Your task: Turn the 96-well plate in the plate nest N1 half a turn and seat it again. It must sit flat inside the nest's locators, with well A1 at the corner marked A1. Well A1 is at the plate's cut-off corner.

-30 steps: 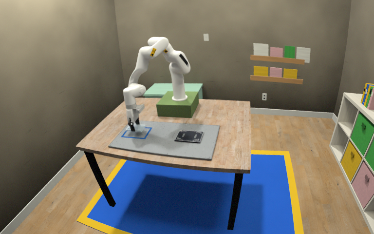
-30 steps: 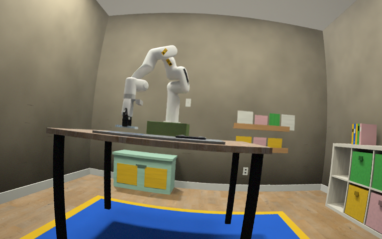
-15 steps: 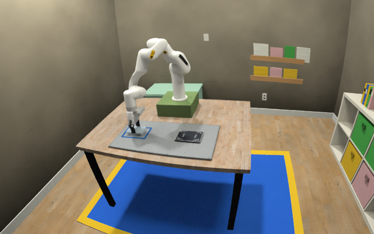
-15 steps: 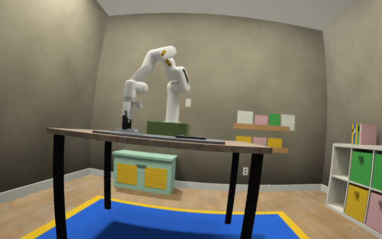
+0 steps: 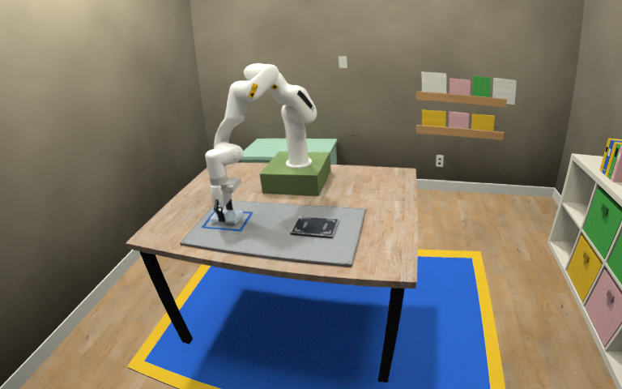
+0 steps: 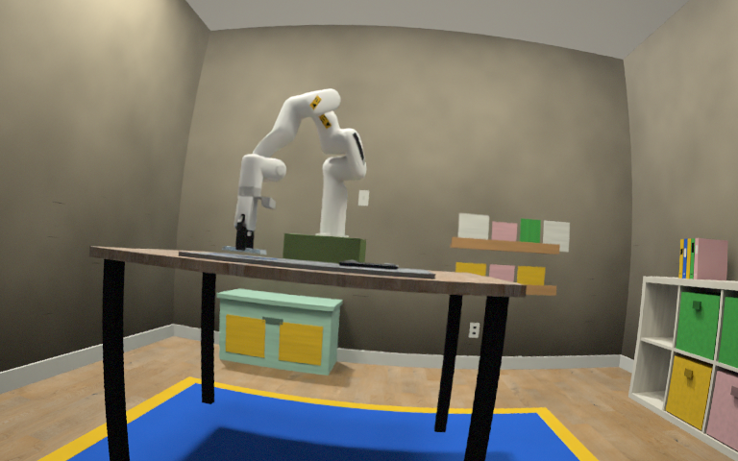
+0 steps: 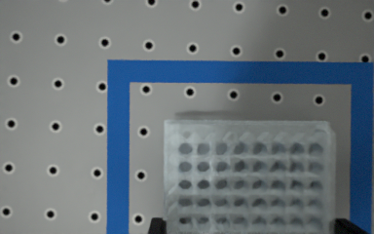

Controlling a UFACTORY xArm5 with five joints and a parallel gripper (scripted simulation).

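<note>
My gripper is now 10 mm above the 96-well plate. The rest, counted from my hand: black plate nest N1 (390 mm to the left, 20 mm below, 10 mm behind).
</note>
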